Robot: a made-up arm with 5 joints.
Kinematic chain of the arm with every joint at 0, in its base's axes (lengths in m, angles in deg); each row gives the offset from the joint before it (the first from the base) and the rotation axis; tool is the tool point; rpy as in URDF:
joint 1: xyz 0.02 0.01 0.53 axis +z
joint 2: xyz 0.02 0 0 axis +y
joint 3: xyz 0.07 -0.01 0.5 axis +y
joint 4: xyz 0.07 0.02 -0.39 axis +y
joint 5: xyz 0.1 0 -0.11 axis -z
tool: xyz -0.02 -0.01 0 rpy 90 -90 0
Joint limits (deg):
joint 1: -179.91..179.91
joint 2: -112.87..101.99
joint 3: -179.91..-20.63
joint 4: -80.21..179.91
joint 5: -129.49..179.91
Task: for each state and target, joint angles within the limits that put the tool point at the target. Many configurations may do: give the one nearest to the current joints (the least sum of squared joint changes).
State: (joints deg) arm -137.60 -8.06 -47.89 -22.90 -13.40
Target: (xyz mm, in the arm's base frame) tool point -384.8 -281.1 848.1
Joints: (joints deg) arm -143.78 -6.10 -39.80 -21.68 -13.38
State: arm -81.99 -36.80 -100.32 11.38 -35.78
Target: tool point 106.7 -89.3 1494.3
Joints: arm -44.73 -22.68 -115.82 11.24 -34.27
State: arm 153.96 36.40 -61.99 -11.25 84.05
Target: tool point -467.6 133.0 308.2
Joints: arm 162.57 46.62 -35.60 -5.34 83.26
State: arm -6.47 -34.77 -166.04 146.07 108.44
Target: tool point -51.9 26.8 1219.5
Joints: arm 12.67 -39.92 -115.31 163.16 108.81
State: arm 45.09 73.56 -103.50 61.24 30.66
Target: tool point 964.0 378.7 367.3
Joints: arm 20.68 78.45 -140.85 41.80 30.70
